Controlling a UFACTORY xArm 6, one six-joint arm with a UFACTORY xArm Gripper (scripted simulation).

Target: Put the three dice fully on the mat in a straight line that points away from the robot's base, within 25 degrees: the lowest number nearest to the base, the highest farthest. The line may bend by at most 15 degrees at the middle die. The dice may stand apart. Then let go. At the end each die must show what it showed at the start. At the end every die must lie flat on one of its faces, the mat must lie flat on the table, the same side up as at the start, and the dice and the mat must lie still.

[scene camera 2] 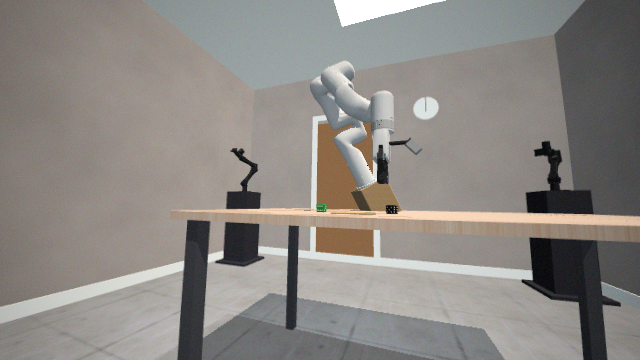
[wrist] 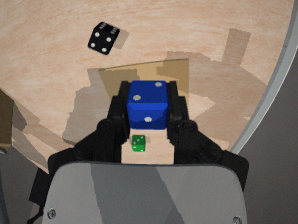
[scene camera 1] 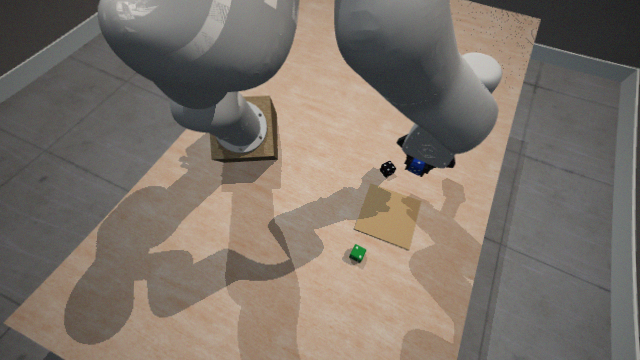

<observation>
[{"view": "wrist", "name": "gripper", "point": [149,93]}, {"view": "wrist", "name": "blue die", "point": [148,103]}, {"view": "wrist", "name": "tan mat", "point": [177,70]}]
</observation>
